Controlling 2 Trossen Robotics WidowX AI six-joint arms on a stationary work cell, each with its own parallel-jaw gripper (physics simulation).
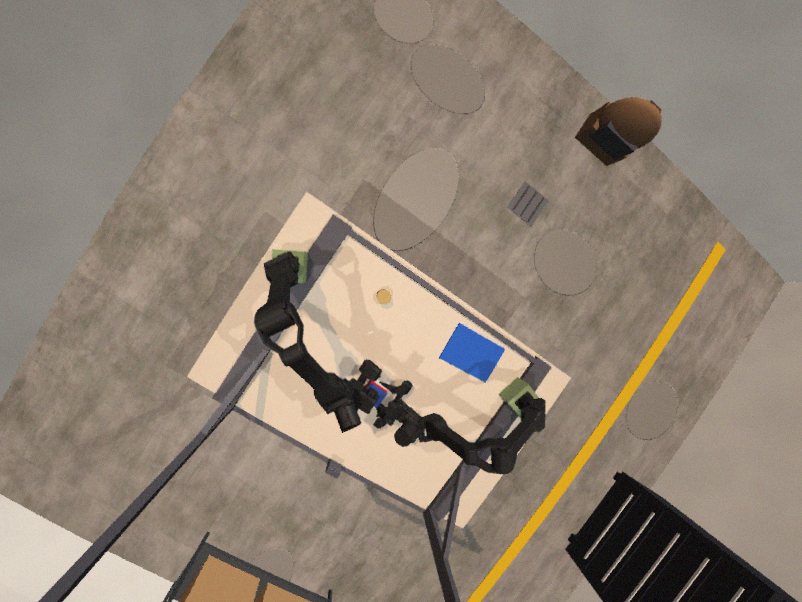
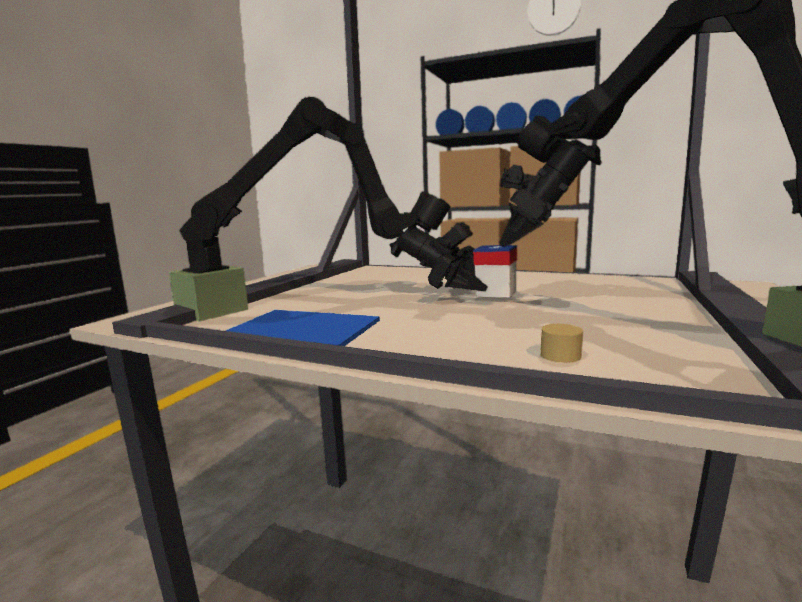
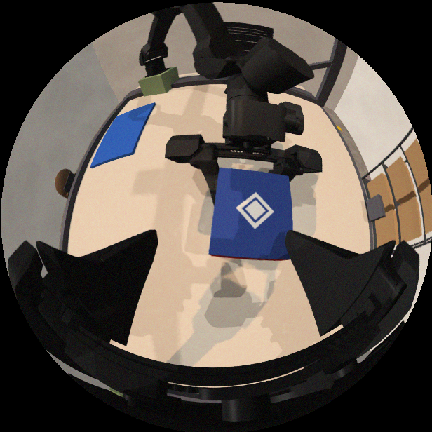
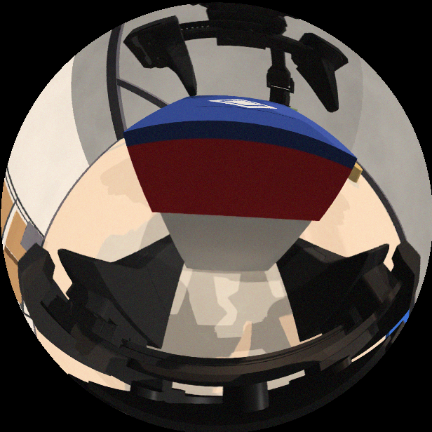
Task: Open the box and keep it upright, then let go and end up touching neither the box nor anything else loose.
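Note:
The box has a white body and a red lid with a blue top and a white diamond mark. It is upright with its lid on, at or very near the table top; the exact contact is unclear. My right gripper is shut on the white body, below the lid. My left gripper is open, pointing down at the lid. One of its fingertips is close to the lid's edge; whether it touches is unclear. The box's inside is hidden.
A flat blue mat lies on the table. A brass-coloured cylinder stands apart from the box. Dark frame rails edge the table, and the two arms are close together over the box.

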